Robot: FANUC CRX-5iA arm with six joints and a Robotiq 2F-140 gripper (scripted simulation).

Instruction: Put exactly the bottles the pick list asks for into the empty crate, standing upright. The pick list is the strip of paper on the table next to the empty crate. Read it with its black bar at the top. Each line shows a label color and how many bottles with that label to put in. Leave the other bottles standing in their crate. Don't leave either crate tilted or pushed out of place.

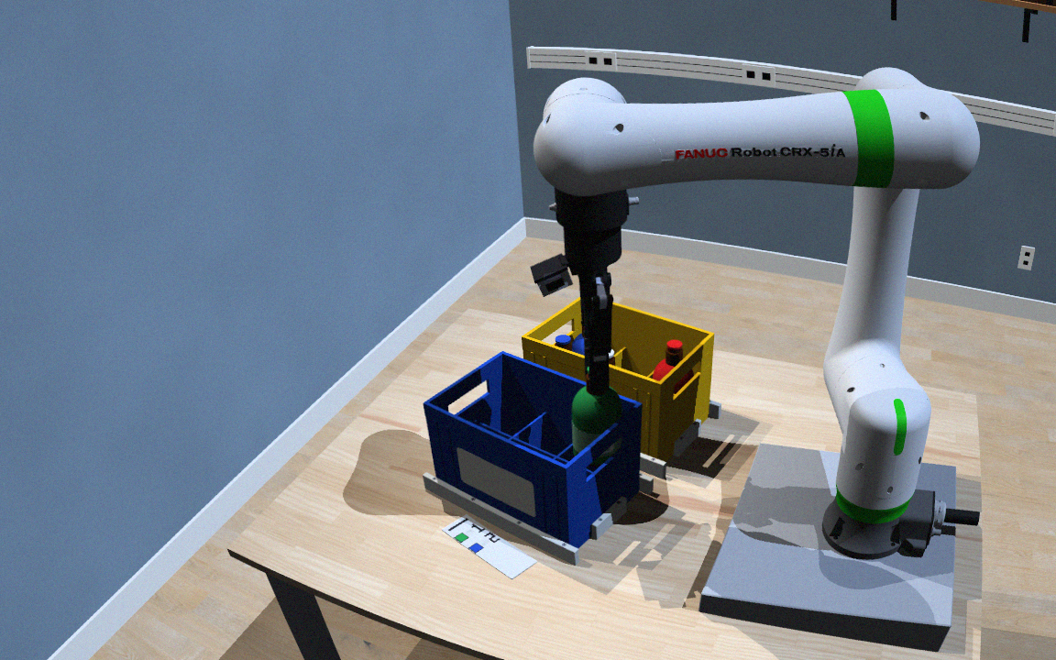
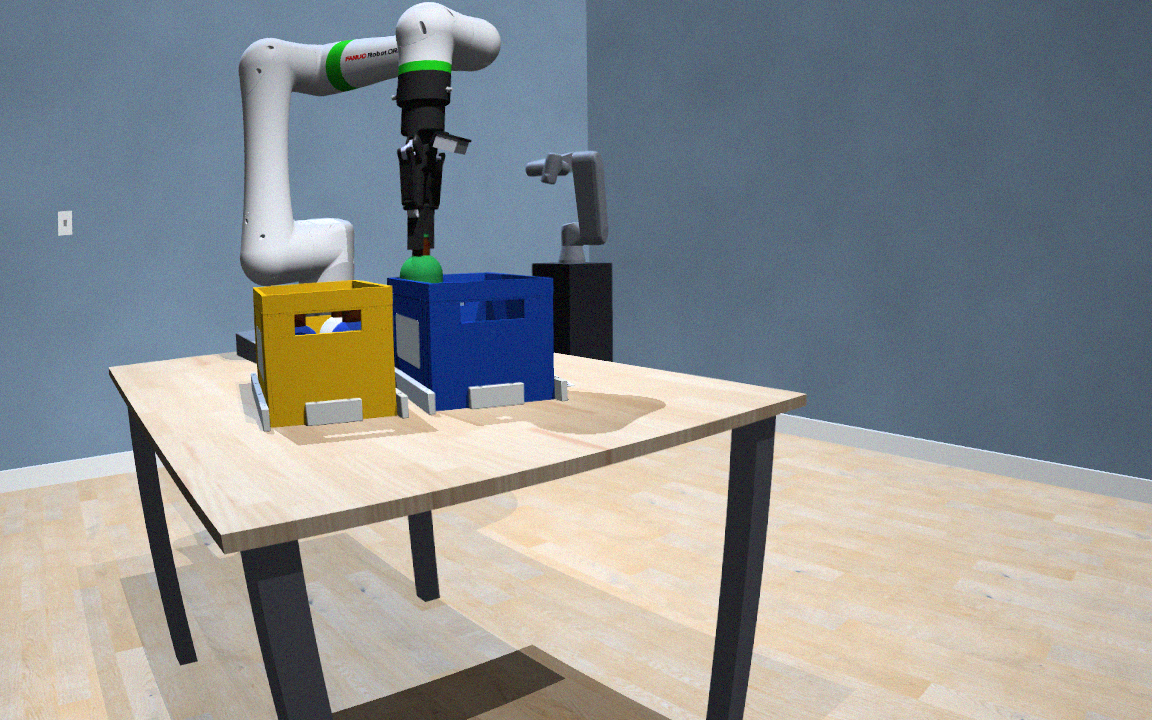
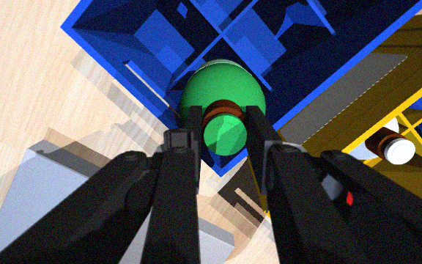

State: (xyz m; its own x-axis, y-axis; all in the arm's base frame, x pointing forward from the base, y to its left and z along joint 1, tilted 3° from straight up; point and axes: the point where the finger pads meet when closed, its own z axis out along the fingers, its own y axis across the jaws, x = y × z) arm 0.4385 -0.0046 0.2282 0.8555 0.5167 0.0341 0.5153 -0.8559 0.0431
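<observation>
Now: hand 8 cm above the green-label bottle. The rest, counted from my hand: blue crate: 10 cm ahead, 2 cm to the left, 17 cm below; yellow crate: 4 cm ahead, 22 cm to the right, 17 cm below; white-label bottle: 5 cm ahead, 18 cm to the right, 17 cm below.
</observation>
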